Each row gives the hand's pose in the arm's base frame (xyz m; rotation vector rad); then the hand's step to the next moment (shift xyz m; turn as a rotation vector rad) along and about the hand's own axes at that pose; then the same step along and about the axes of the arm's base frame.
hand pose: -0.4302 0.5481 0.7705 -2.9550 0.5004 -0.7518
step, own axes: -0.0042 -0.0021 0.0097 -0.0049 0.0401 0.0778
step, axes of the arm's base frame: 0.0017 0.0031 -0.0102 0.0209 -0.0387 -0.0759
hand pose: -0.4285 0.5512 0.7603 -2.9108 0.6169 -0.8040
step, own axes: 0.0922 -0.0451 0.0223 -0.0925 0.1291 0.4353
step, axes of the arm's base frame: 0.0999 0.0041 0.0323 0.1002 -0.1032 -0.4405
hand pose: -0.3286 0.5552 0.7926 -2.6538 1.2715 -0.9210
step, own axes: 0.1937 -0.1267 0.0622 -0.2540 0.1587 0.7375
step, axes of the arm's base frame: 0.2144 -0.0695 0.0814 0.1643 -0.0646 -0.7762
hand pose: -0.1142 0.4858 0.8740 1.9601 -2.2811 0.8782
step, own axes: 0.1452 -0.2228 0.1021 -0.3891 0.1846 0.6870
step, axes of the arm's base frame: 0.2071 -0.1875 0.0555 0.1526 0.0806 -0.7922
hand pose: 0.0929 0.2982 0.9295 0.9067 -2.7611 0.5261
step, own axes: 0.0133 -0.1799 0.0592 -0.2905 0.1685 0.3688
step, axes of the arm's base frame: 0.0938 -0.1650 -0.0016 0.1051 0.1391 -0.4673
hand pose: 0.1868 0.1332 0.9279 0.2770 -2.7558 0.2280
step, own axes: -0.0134 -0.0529 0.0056 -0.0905 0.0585 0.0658
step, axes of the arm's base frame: 0.0220 -0.0501 -0.0036 0.0479 0.0586 -0.1011
